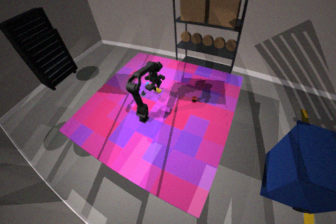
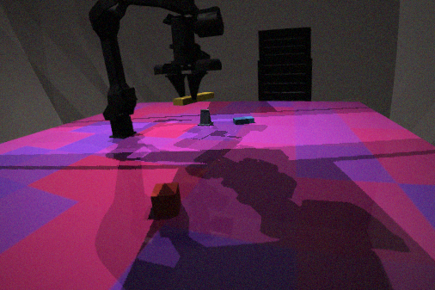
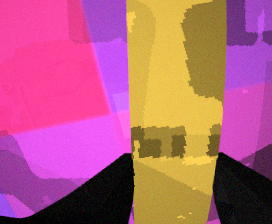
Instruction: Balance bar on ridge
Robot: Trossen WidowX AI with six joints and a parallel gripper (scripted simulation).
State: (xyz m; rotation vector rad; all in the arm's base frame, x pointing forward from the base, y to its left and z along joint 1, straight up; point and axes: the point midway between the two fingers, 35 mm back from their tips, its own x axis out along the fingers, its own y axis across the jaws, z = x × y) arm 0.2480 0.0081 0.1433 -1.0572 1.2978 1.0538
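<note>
Now: gripper tip 110 mm short of the small blue block, 180 mm to the right of it and 100 mm above it. The rest, counted from my gripper tip: red-orange cube 100 mm ahead, 300 mm to the right, 90 mm below; then yellow bar 10 mm ahead, 30 mm to the left.
</note>
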